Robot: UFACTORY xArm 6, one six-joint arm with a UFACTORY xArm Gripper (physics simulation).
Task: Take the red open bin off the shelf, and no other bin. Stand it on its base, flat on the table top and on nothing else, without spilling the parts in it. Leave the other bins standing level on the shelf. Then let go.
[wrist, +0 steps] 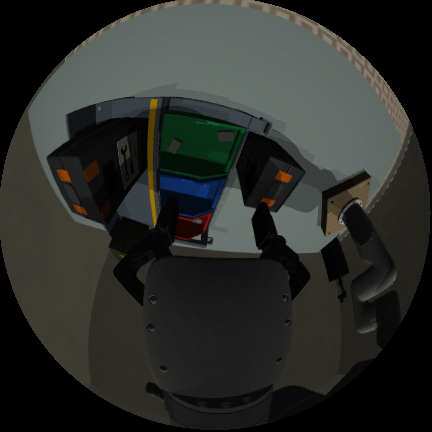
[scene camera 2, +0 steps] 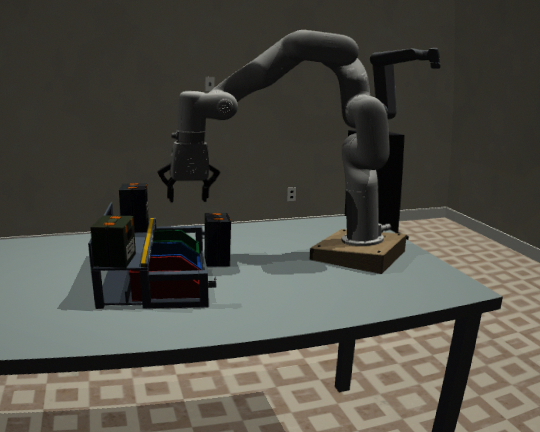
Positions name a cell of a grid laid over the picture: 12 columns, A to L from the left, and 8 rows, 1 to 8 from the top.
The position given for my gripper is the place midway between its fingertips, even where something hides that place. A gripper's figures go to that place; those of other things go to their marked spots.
My gripper (wrist: G4) is 0.14 m from the lens. A green bin (wrist: F3): 0.30 m from the lens. A blue bin (wrist: F4) is 0.35 m from the lens. An olive case (wrist: D5) is 0.35 m from the lens. A yellow strip (wrist: E2): 0.18 m from the lens. The marked spots on the blue bin and the green bin are 0.12 m apart.
